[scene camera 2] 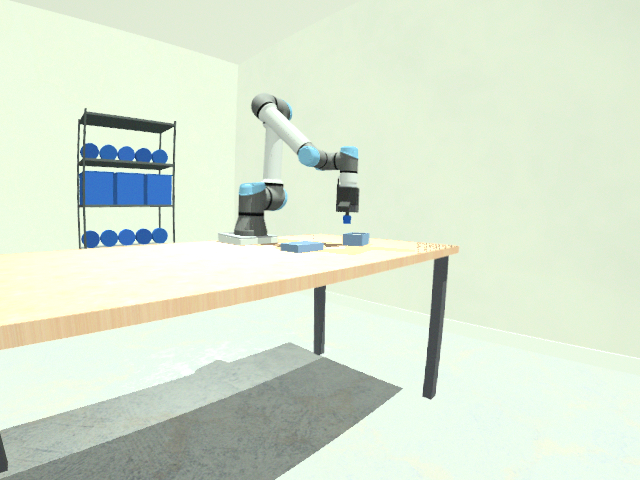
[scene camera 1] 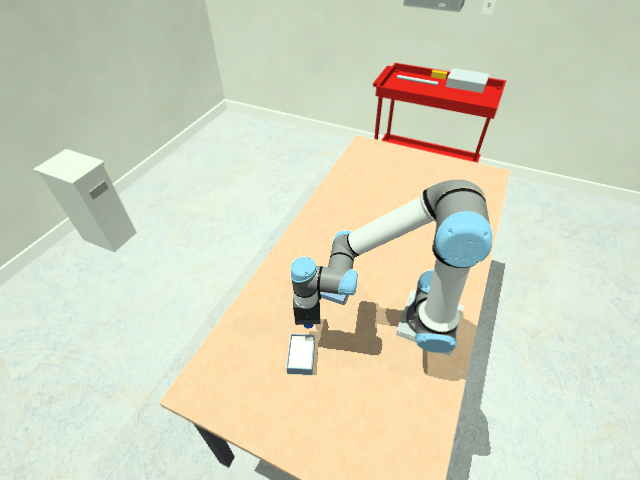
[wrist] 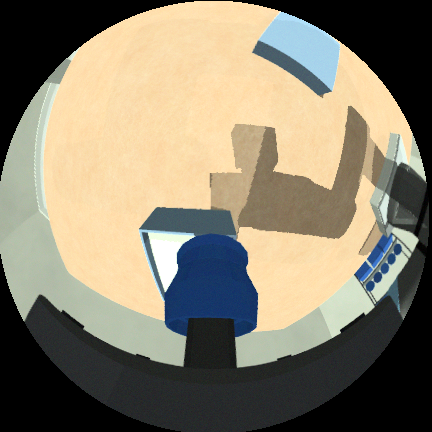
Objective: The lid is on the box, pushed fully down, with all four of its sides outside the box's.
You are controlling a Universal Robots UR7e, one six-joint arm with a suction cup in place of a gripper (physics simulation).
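Frame: origin at the arm's base, x ahead, y down, z left, level; millimetres.
Seen in the pictures: hand, tool point: (scene camera 2: 346,223) (wrist: 211,263); arm's base, link origin: (scene camera 2: 250,234) (wrist: 397,193).
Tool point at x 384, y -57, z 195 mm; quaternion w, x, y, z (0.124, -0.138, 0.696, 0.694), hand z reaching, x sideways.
Observation:
Pixels of each thing's top centre, then the offset from my tool point to it. Level surfaces: height alone.
- blue-grey box, top centre: (wrist: 188,279) (scene camera 1: 300,350) (scene camera 2: 356,233) dz +79, dx -1, dy +45 mm
- blue lid, top centre: (scene camera 2: 302,242) (scene camera 1: 338,284) dz -243, dx -30, dy +66 mm
- wooden table, surface height: dy +93 mm
The blue-grey box (scene camera 1: 300,370) (scene camera 2: 355,239) (wrist: 190,220) stands open side up on the table, with a white inside. The blue lid (scene camera 1: 334,297) (scene camera 2: 301,247) (wrist: 305,47) lies flat on the table, apart from the box. In scene camera 1 the wrist partly hides it; in the wrist view it is at the upper right, cut by the view's edge. My gripper (scene camera 1: 308,325) (scene camera 2: 346,219) (wrist: 211,280), a dark blue suction cup, points down with suction off and holds nothing. It hangs above the table near the box's lid-side end. In the wrist view the cup hides part of the box.
The arm's base plate (scene camera 2: 240,238) stands on the wooden table (scene camera 1: 258,403) (scene camera 2: 206,279). The arm's shadow falls between box and base. Away from the table are a red cart (scene camera 1: 434,102), a grey cabinet (scene camera 1: 82,201) and a shelf rack (scene camera 2: 126,121) with blue items.

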